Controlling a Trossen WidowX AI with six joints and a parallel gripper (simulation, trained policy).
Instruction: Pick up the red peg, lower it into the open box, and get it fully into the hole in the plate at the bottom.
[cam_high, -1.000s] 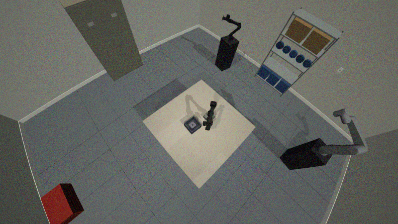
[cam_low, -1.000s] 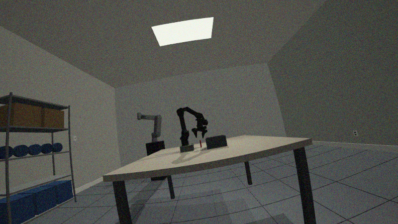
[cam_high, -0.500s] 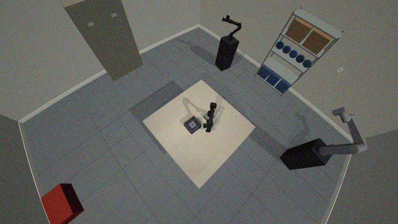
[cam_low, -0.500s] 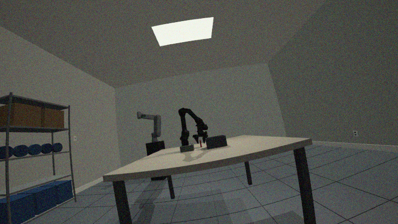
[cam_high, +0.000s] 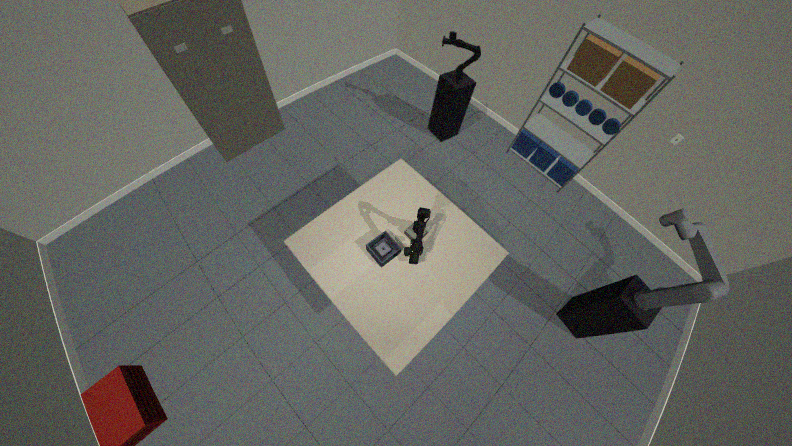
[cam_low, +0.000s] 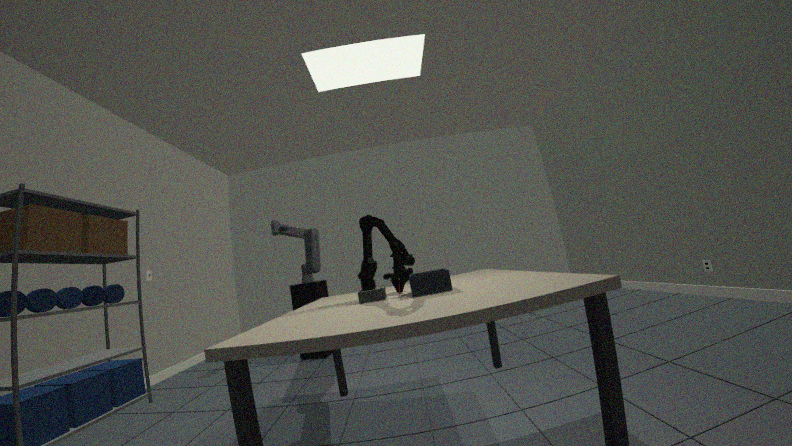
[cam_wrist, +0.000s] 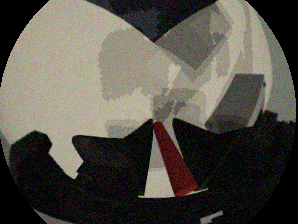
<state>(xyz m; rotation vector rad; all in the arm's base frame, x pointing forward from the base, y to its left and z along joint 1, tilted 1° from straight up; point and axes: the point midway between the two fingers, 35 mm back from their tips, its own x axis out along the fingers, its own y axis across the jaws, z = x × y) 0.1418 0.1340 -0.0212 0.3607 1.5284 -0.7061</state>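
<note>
The box lies 180 mm ahead of my gripper tip, 140 mm to the right of it and 20 mm above it. Round my gripper tip: red peg 10 mm to the left, 30 mm above.
</note>
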